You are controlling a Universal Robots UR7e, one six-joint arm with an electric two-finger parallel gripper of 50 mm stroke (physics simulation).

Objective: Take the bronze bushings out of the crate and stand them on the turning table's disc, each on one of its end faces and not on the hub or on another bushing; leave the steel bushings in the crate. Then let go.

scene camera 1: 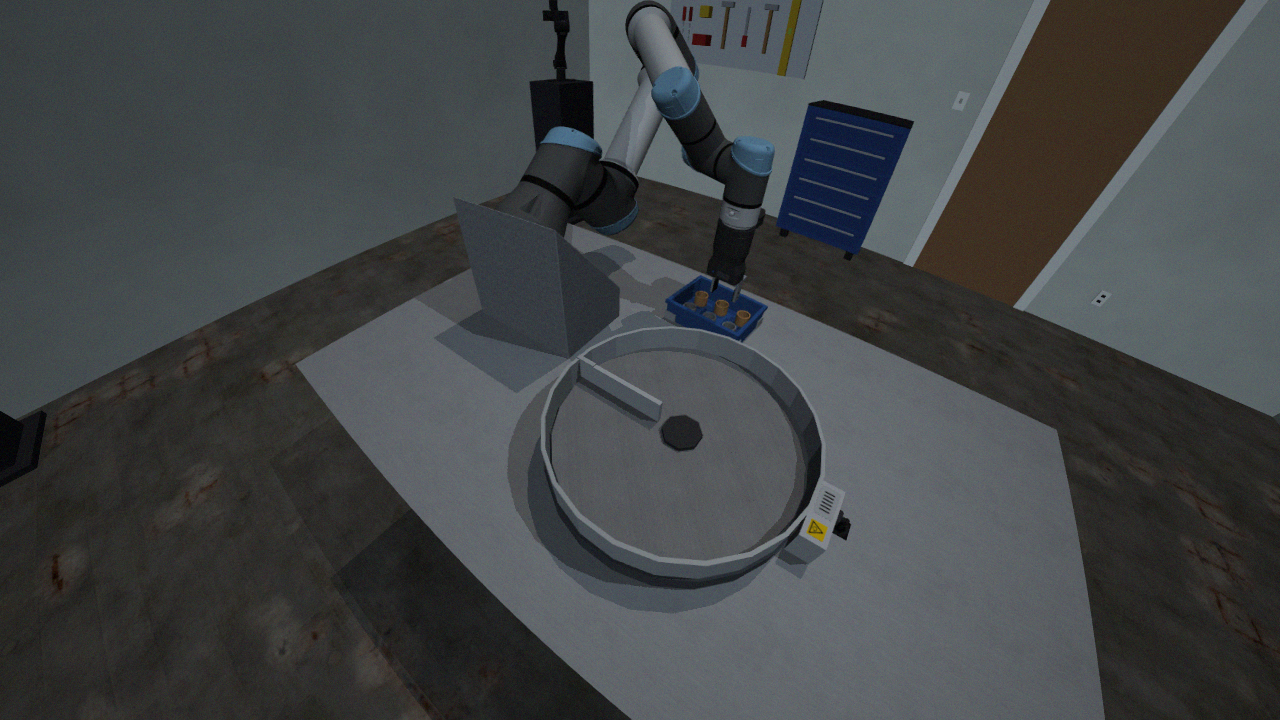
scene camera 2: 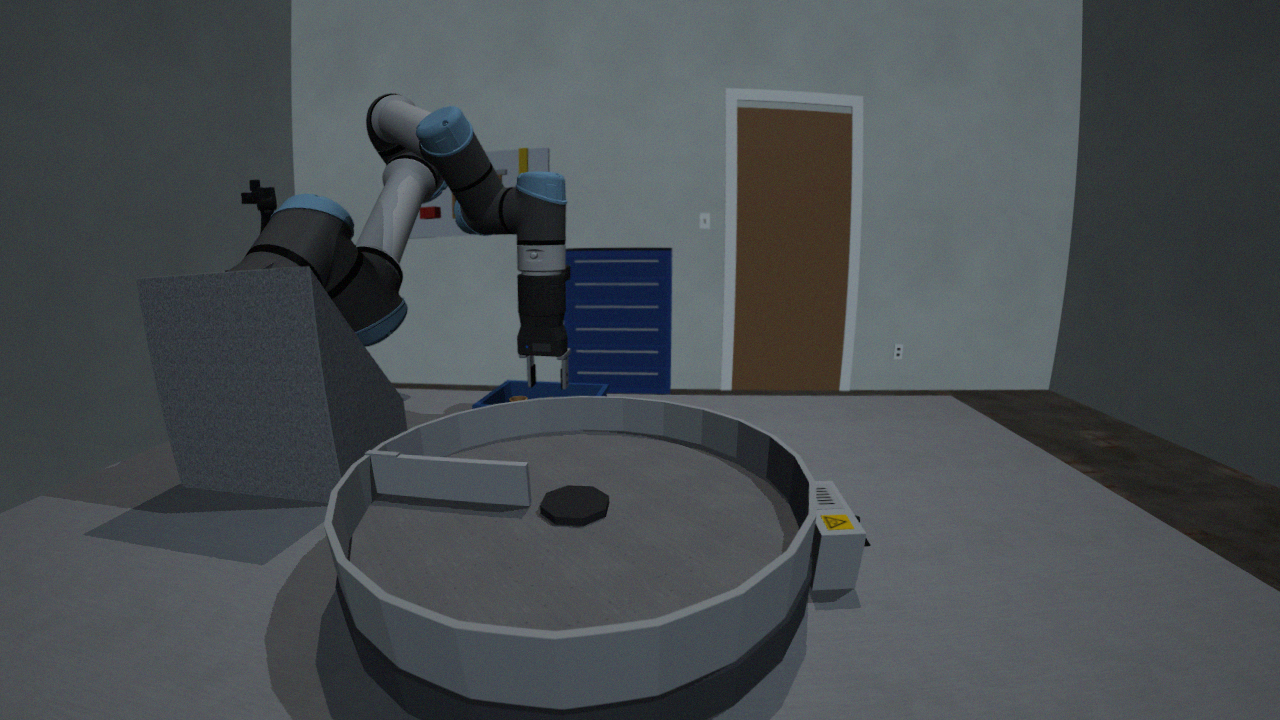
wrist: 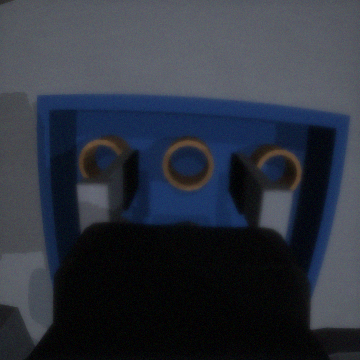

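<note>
Three bronze bushings stand upright in a row in the blue crate: the left, middle and right. Steel bushings show in the row nearer the turning table; the gripper body hides them in the wrist view. My gripper is open and empty, pointing down over the crate, its fingers on either side of the middle bronze bushing in the wrist view. The disc has a dark hub and carries no bushings.
A raised wall rings the disc. A light bar reaches inward from it towards the hub. A grey block stands left of the crate. A small box with a warning label sits outside the wall at right.
</note>
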